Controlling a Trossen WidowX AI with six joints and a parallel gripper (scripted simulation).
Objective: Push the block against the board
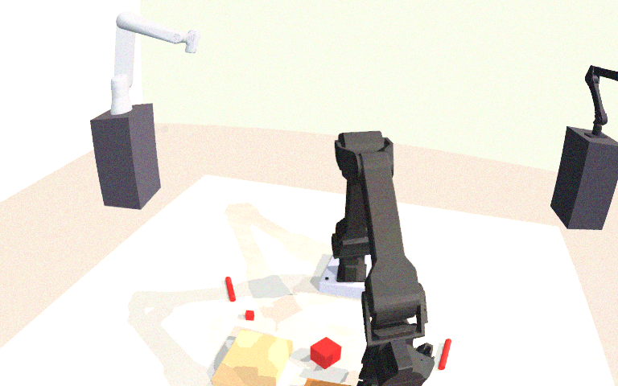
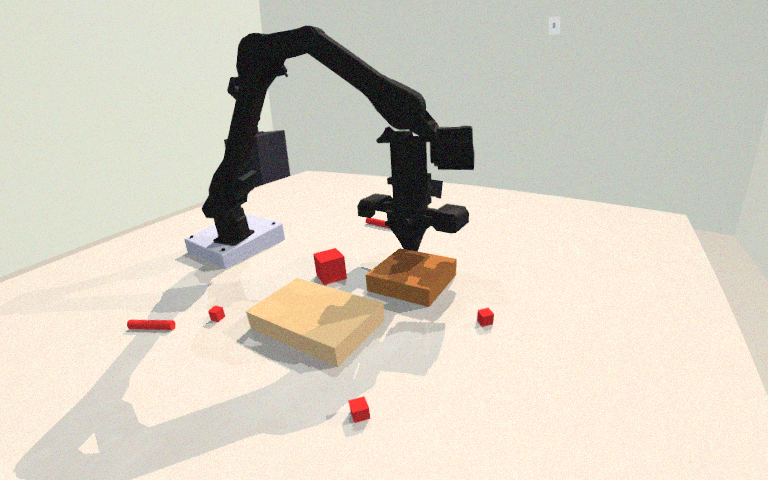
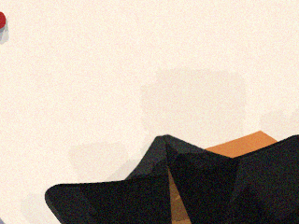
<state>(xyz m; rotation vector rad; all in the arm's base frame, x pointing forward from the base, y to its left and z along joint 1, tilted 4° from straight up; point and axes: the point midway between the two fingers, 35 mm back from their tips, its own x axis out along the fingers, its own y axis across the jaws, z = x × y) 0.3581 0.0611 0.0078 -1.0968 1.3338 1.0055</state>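
Now: the square block 30 mm ahead of my gripper tip, 70 mm to the right of it and 10 mm above it. Also, from my gripper tip: board: 60 mm behind, 220 mm to the right, 10 mm above; then red cube: 110 mm behind, 90 mm to the right, 20 mm above.
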